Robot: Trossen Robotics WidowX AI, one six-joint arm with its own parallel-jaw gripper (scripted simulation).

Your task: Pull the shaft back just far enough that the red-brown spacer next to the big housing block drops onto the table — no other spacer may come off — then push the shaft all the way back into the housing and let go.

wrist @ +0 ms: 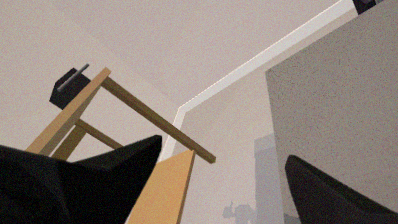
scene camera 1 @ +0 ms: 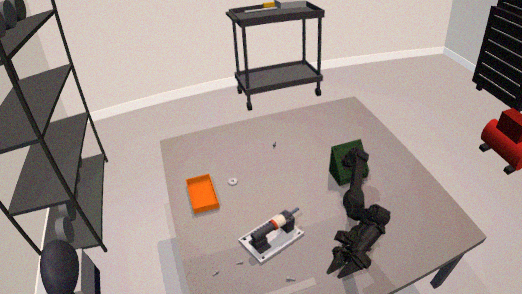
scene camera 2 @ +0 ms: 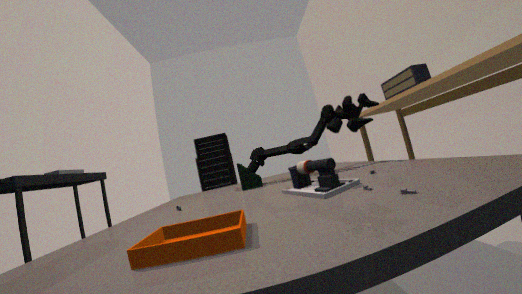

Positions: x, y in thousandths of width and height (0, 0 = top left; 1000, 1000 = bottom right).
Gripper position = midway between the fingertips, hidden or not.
My gripper shows in the wrist view (562, 676), in scene camera 1 (637, 937) and in scene camera 2 (719, 379).
